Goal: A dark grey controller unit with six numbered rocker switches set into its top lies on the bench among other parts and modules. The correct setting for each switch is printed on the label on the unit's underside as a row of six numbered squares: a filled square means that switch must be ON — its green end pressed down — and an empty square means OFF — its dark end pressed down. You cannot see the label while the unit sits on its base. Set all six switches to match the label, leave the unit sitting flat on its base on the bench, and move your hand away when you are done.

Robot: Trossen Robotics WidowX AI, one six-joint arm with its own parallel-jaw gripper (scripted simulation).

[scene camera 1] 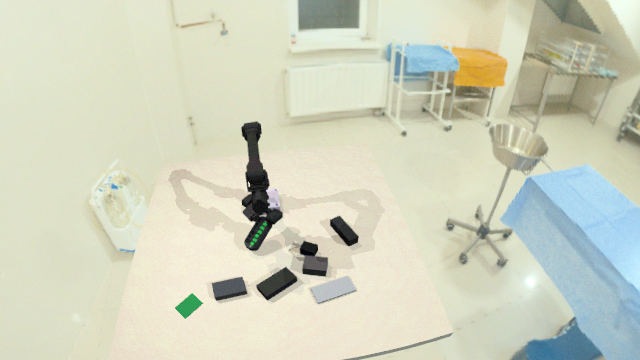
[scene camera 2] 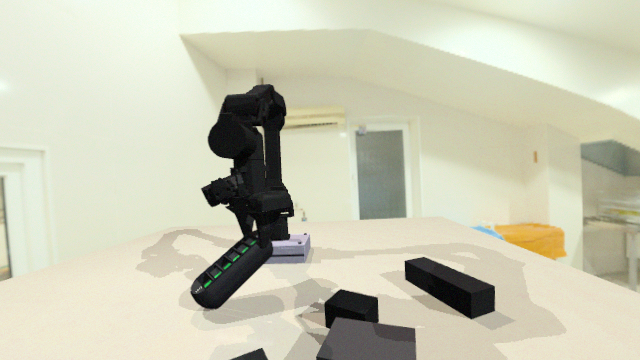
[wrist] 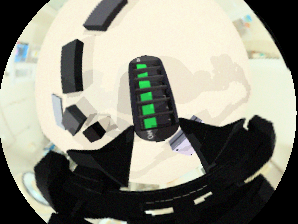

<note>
In view: the gripper (scene camera 2: 255,243), a flat black block (scene camera 1: 273,285), a black cube (scene camera 2: 344,304) and a light grey plate (scene camera 1: 341,286).
The flat black block is seen too in the wrist view (wrist: 71,58). The gripper is seen too in the wrist view (wrist: 156,124). Scene camera 2 misses the light grey plate: it is out of frame.
</note>
